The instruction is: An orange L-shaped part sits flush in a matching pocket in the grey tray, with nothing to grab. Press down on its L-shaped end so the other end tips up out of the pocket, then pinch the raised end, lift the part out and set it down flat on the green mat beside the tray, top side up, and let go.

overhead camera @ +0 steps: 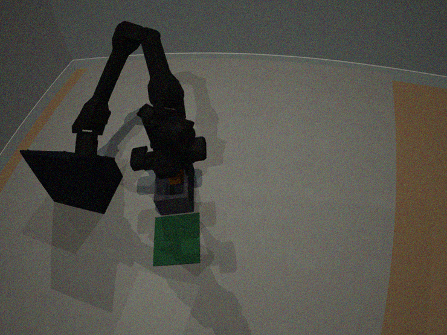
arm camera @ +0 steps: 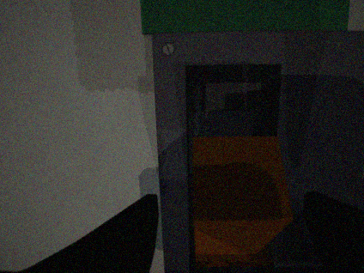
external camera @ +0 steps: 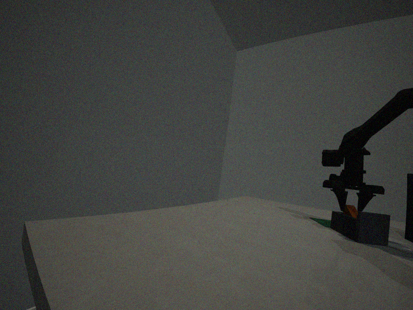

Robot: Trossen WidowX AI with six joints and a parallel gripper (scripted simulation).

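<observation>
The orange L-shaped part is 30 mm behind my gripper tip, 30 mm to the left of it and 30 mm below it. The rest, counted from my gripper tip: green mat: 40 mm ahead, 140 mm to the right, 90 mm below.
</observation>
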